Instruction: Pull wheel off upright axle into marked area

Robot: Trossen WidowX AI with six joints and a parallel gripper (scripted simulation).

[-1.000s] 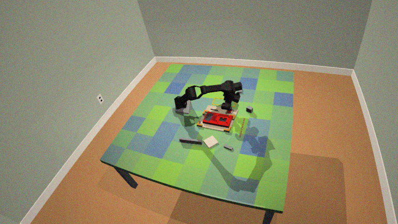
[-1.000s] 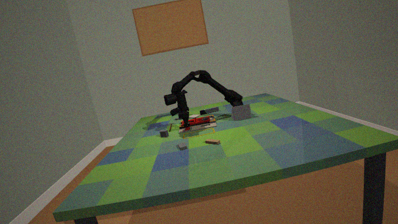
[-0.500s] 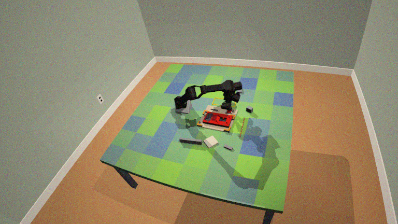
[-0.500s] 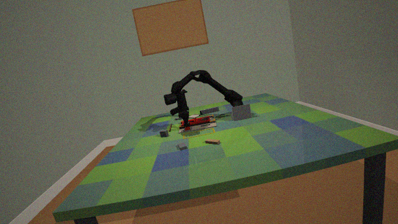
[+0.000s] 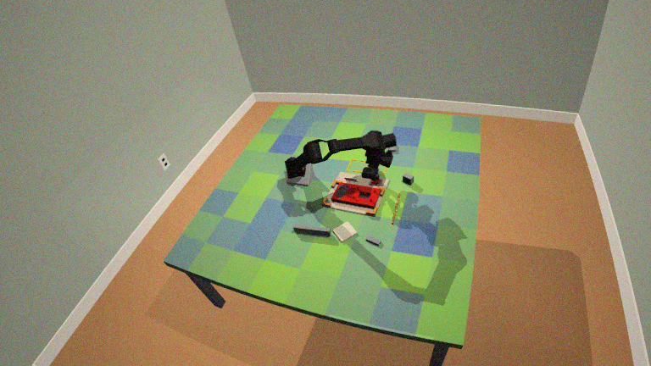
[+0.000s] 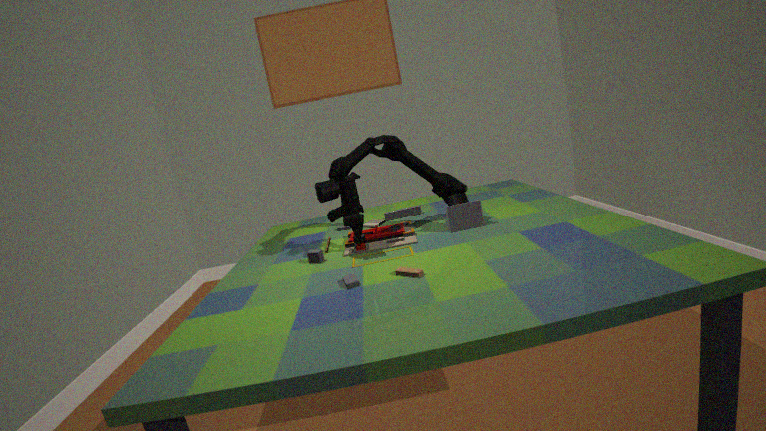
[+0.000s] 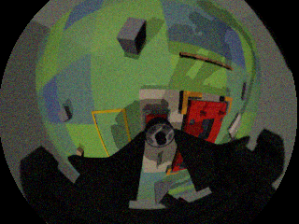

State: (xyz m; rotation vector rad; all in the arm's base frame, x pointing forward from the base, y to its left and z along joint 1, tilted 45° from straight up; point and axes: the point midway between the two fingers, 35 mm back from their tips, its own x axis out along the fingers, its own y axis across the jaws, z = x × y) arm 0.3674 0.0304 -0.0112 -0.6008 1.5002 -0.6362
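Right now my gripper tip is right at the grey wheel. Round my gripper tip: grey cube: 15 cm ahead, 3 cm to the left, 2 cm below; then thin orange rod: 13 cm ahead, 14 cm to the right, 4 cm below.
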